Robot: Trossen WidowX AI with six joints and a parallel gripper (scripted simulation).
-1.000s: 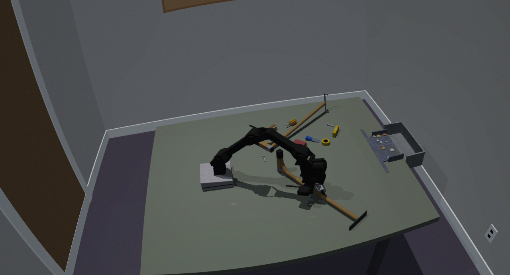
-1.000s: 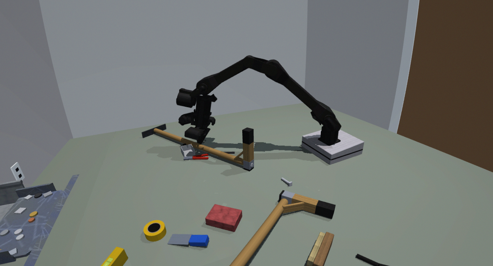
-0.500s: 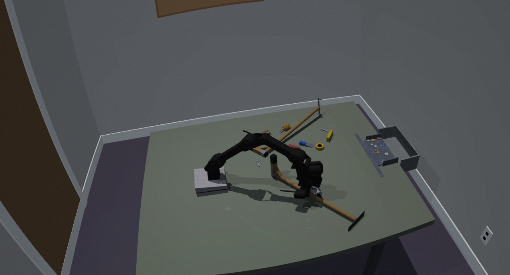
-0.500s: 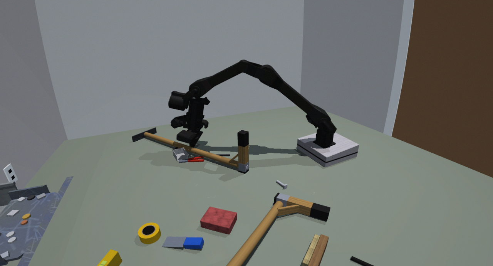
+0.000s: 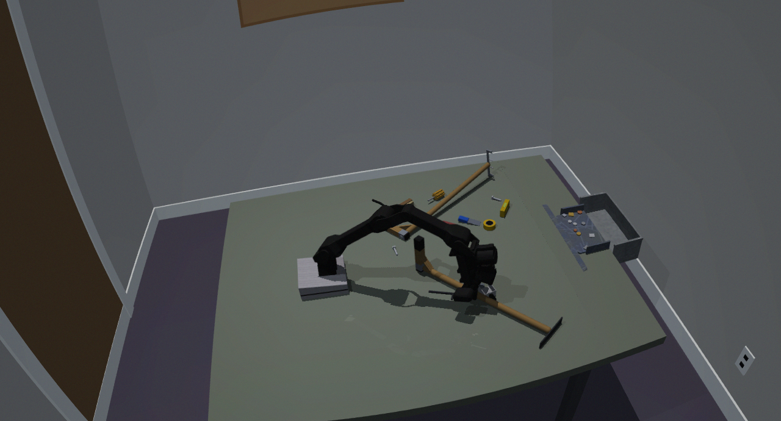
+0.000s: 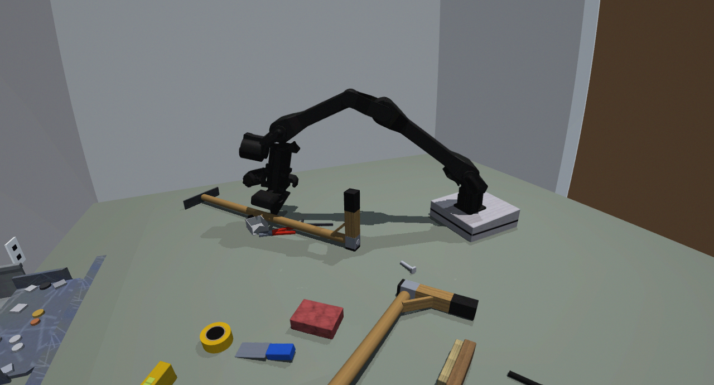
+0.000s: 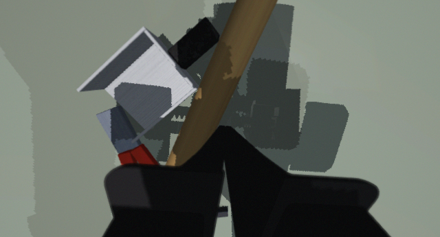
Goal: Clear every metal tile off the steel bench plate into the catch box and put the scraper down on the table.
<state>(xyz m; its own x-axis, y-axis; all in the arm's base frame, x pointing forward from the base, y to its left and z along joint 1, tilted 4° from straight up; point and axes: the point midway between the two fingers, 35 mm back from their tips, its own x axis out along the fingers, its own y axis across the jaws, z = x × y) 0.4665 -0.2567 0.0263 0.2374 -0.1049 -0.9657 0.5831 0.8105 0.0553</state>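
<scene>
Right now my gripper tip is 5 cm below the long scraper and 2 cm short of it. Round my gripper tip: hex key: 8 cm behind, 6 cm to the left, 1 cm below; metal bracket: 6 cm ahead, 1 cm to the left, 1 cm below; red block: 42 cm to the left, 2 cm ahead.
</scene>
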